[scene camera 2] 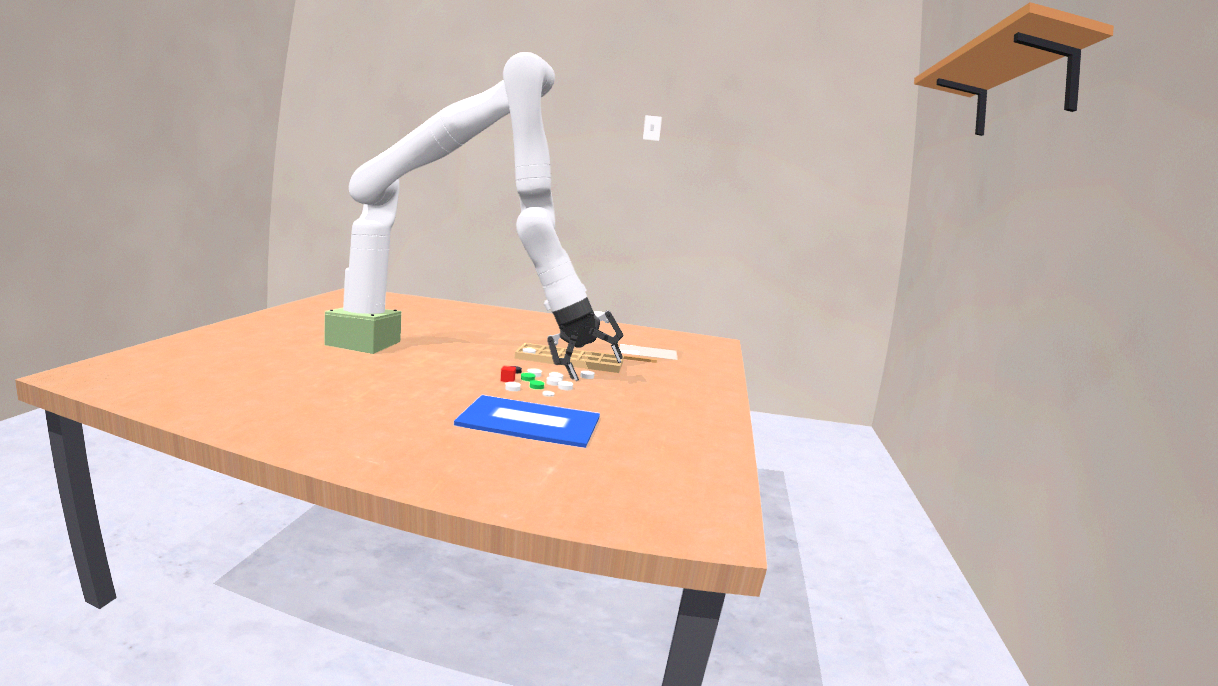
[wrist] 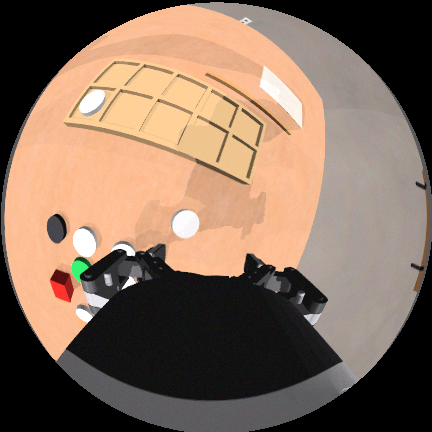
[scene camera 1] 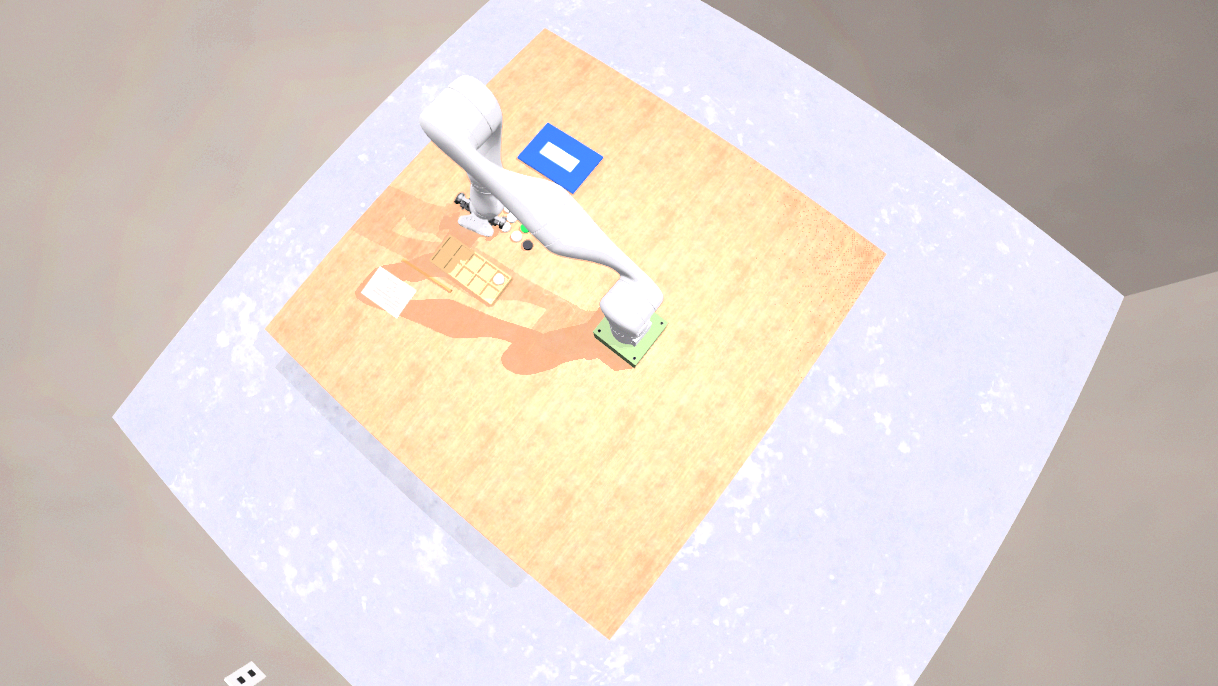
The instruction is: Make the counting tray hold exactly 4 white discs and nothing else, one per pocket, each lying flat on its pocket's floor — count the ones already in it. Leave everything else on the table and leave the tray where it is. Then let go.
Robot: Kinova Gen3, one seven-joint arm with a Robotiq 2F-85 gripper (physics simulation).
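The tan counting tray (scene camera 1: 477,274) (scene camera 2: 541,359) (wrist: 180,151) has two rows of pockets. One white disc (scene camera 1: 498,278) (scene camera 2: 529,350) (wrist: 92,102) sits in its corner pocket, at the left end of the near row in the wrist view. My gripper (scene camera 1: 481,214) (scene camera 2: 596,366) (wrist: 204,257) is open and empty, low over the table beside the tray. A loose white disc (scene camera 2: 587,374) (wrist: 185,223) lies flat just ahead of the fingertips, left of the midline in the wrist view. Several white discs, including one (scene camera 1: 516,236) (wrist: 85,242), lie to the left; the left finger partly hides some.
A black disc (scene camera 1: 527,244) (wrist: 56,228), green discs, one here (scene camera 2: 536,385) (wrist: 81,269), and a red block (scene camera 2: 507,373) (wrist: 62,286) lie left of the gripper. A stick (wrist: 252,101) and a white card (scene camera 1: 387,291) (wrist: 282,95) lie beyond the tray. A blue board (scene camera 1: 532,153) (scene camera 2: 477,413) lies apart.
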